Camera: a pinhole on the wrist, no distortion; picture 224 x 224 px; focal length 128.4 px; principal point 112.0 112.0 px. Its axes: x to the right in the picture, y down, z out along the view. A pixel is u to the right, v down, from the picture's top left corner.
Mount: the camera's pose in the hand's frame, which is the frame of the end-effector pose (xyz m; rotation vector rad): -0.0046 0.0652 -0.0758 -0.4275 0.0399 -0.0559
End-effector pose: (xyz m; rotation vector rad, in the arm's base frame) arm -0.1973 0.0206 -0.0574 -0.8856 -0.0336 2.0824
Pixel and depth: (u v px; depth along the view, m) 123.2 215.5 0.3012
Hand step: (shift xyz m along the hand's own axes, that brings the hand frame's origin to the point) 0.0479 0.4086 0.0965
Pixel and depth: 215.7 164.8 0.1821
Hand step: 0.1547 0.1993 0.0547
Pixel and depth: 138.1 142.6 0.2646
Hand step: 0.0653 0.2284 0.1371
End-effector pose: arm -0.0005 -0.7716 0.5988 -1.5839 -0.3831 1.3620
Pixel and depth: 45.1 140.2 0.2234
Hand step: -0.1072 0.2094 0.1101
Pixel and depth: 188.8 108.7 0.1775
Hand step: 0.1101 0.1278 0.0846
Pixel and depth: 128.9 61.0 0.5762
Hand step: 0.0896 0.0906 0.5411
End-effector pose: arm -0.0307 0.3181 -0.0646 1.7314 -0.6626 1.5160
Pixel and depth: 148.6 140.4 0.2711
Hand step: 0.0889 0.2269 0.1437
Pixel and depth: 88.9 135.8 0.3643
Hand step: -0.0485 0.2812 0.2292
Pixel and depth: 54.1 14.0 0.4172
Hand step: -0.1858 -0.0399 0.4409
